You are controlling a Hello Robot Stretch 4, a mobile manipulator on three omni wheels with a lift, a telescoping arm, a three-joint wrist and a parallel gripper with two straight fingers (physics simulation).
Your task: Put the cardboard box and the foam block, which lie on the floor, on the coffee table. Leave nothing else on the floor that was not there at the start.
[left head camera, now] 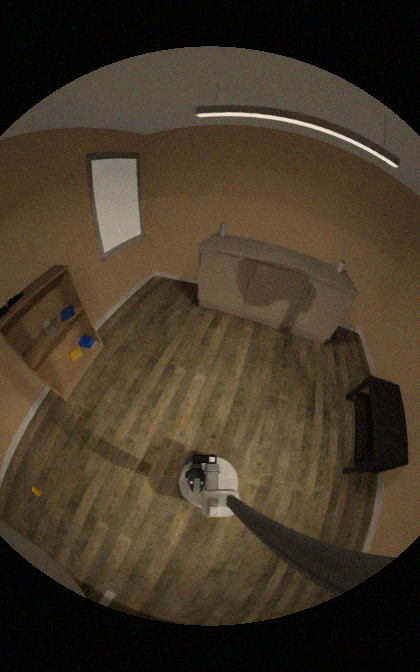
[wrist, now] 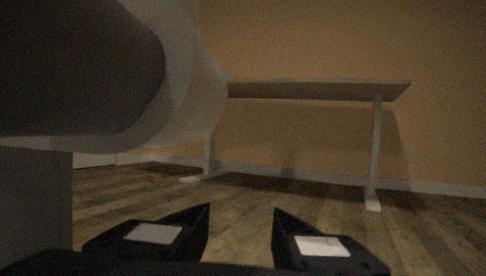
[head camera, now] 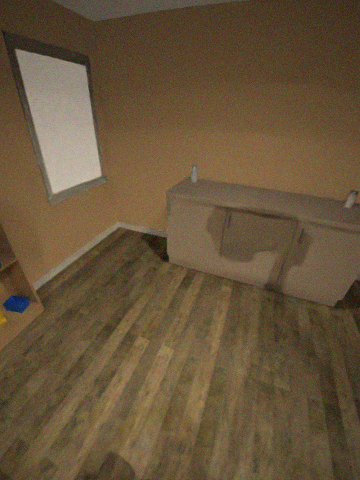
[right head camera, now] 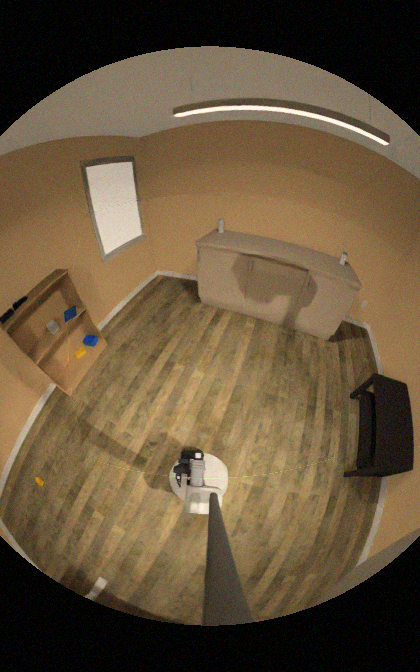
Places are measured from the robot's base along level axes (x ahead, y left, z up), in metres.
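Pixels of known places: gripper, fingertip midpoint: (left head camera: pixel 196 492) (wrist: pixel 240 224).
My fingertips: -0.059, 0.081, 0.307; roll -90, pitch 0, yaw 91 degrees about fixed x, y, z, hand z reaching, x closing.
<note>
For each thing: its top centre in the pictures, then the offset to it from my fingertips, as dx, dy, dz. Level surfaces: height alone.
- black coffee table, its level: dz +0.116
- orange-yellow block, middle of its top: (left head camera: pixel 34 490) -0.514, +1.517, -0.290
- small brown thing, middle of its top: (wrist: pixel 153 175) -1.626, -0.682, -0.285
- wooden shelf, its level: dz -0.235
The black coffee table (left head camera: pixel 391 425) (right head camera: pixel 396 425) stands by the right wall in both side head views. An orange-yellow block (left head camera: pixel 36 491) (right head camera: pixel 39 481), which looks like the foam block, lies on the floor at the far left. A small brown thing (wrist: pixel 154 177), blurred, lies on the floor left of a long table's foot in the wrist view; it may be the cardboard box. My gripper (wrist: pixel 240 224) is open, with bare floor showing between its fingers, and is apart from these things. The cardboard box does not show clearly in the head views.
A long table (wrist: pixel 320 90) with pale legs stands by a wall. A low cabinet (head camera: pixel 195 230) (left head camera: pixel 225 285) (right head camera: pixel 222 280) carries two small bottles. A wooden shelf (left head camera: pixel 62 372) (right head camera: pixel 67 372) at the left holds blue, yellow and grey things. My round base (left head camera: pixel 227 472) (right head camera: pixel 217 470) stands between them.
</note>
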